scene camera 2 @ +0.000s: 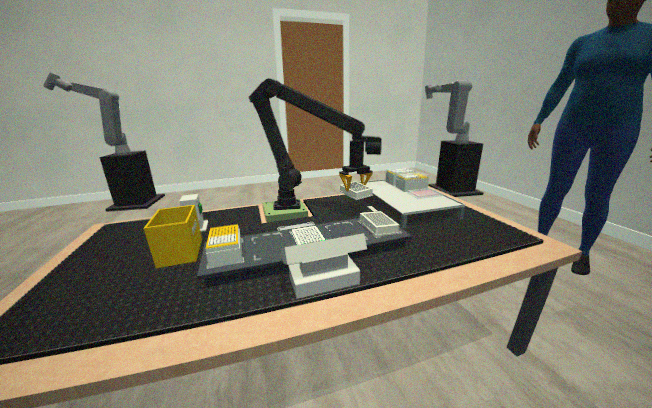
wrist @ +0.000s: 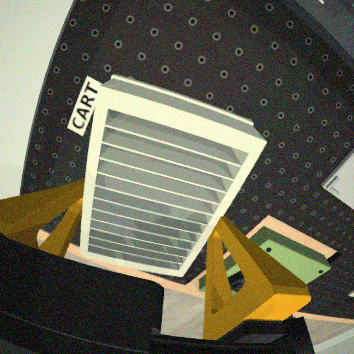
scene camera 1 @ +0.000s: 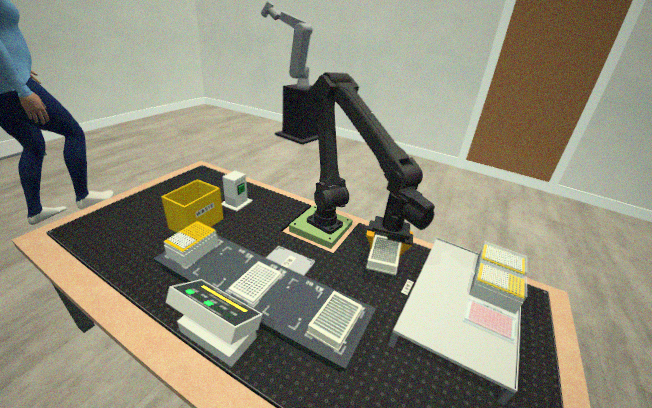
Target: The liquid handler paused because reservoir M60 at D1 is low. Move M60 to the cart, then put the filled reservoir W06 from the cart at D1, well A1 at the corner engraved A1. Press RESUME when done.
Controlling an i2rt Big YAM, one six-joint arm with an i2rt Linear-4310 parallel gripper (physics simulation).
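Frame: origin at the arm's base, x ahead, y left, z up, level; metres.
Where they show: gripper, fingertip midpoint: (scene camera 2: 355, 189) (wrist: 152, 201) (scene camera 1: 385, 252); arm's base at its link origin: (scene camera 2: 287, 206) (scene camera 1: 324, 223).
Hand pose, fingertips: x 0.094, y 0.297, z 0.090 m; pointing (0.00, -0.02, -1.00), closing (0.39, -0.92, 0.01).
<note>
Things, the pixels of their top centre, and the offset from my fingertips. "spot": a spot on its surface instead.
- cart at its top centre: (scene camera 1: 467, 295) (scene camera 2: 405, 191) 0.041 m down, 0.046 m back, 0.252 m left
- second white ridged reservoir at its top centre: (scene camera 1: 336, 314) (scene camera 2: 378, 217) 0.022 m down, 0.262 m ahead, 0.014 m left
- control panel at a spot on its surface: (scene camera 2: 325, 250) spot: 0.013 m up, 0.497 m ahead, 0.200 m right
- pink plate at its top centre: (scene camera 1: 491, 317) (scene camera 2: 424, 191) 0.032 m down, 0.000 m ahead, 0.326 m left
- white plate at its top centre: (scene camera 1: 255, 280) (scene camera 2: 308, 235) 0.044 m down, 0.305 m ahead, 0.228 m right
- tip box at its top centre: (scene camera 2: 222, 233) (scene camera 1: 190, 234) 0.006 m up, 0.348 m ahead, 0.472 m right
- yellow waste bin at its top centre: (scene camera 2: 171, 215) (scene camera 1: 191, 192) 0.028 m up, 0.230 m ahead, 0.656 m right
- CART card at its top centre: (wrist: 83, 106) (scene camera 1: 407, 286) 0.106 m down, 0.026 m back, 0.089 m left
My gripper (scene camera 1: 390, 239) (scene camera 2: 356, 186) (wrist: 152, 201) is shut on a white ridged reservoir (scene camera 1: 384, 256) (scene camera 2: 359, 189) (wrist: 160, 175), gripped by its sides, above the black mat beside the cart (scene camera 1: 440, 310) (scene camera 2: 392, 199) (wrist: 25, 75). Its channels look grey; no name label shows on it. A second white ridged reservoir (scene camera 1: 336, 317) (scene camera 2: 380, 222) sits at the deck's end nearest the cart. Slot labels and engraved A1 corners are too small to read. The control panel (scene camera 1: 215, 300) (scene camera 2: 325, 250) has green buttons and a yellow bar in scene camera 1; no readable RESUME text shows.
On the cart's far side stand tip boxes (scene camera 1: 501, 281) (scene camera 2: 410, 178) and a pink plate (scene camera 1: 491, 320) (scene camera 2: 423, 193). The deck also bears a white plate (scene camera 1: 255, 282) and a tip box (scene camera 1: 191, 240). A yellow waste bin (scene camera 1: 192, 207) (scene camera 2: 172, 237) stands beyond. A CART card (scene camera 1: 407, 287) (wrist: 83, 106) lies beside the cart.
</note>
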